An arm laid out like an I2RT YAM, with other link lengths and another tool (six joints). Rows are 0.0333 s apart.
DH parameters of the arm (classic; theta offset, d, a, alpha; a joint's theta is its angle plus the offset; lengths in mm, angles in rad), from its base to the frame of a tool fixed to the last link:
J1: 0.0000 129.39 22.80 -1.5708
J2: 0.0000 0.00 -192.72 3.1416
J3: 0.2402 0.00 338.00 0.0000
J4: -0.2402 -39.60 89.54 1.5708
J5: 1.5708 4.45 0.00 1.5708
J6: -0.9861 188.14 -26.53 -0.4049
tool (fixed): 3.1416 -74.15 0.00 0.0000
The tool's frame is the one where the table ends.
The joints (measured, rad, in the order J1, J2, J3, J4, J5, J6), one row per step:
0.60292, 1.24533, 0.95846, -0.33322, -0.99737, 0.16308
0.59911, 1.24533, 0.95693, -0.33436, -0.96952, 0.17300
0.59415, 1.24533, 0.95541, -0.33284, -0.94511, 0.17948
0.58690, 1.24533, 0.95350, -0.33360, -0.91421, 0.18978
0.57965, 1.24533, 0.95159, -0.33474, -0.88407, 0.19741
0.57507, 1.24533, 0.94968, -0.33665, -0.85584, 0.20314
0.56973, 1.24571, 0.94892, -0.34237, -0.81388, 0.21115
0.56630, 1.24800, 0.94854, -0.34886, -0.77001, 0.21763
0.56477, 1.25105, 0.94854, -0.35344, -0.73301, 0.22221
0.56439, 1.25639, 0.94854, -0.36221, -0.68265, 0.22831
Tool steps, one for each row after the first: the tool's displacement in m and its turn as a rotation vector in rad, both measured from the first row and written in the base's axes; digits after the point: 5 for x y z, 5 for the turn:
0.00417, -0.00011, -0.00244, -0.01587, 0.00237, -0.02965
0.00854, -0.00063, -0.00447, -0.02805, 0.00049, -0.05665
0.01431, -0.00177, -0.00722, -0.04503, 0.00232, -0.09255
0.01995, -0.00316, -0.01005, -0.06150, 0.00224, -0.12701
0.02437, -0.00412, -0.01288, -0.07735, 0.00156, -0.15661
0.03041, -0.00541, -0.01664, -0.10151, 0.00090, -0.19895
0.03605, -0.00643, -0.02124, -0.12796, -0.00024, -0.24025
0.04046, -0.00706, -0.02533, -0.15023, -0.00235, -0.27332
0.04570, -0.00786, -0.03168, -0.18309, -0.00297, -0.31618

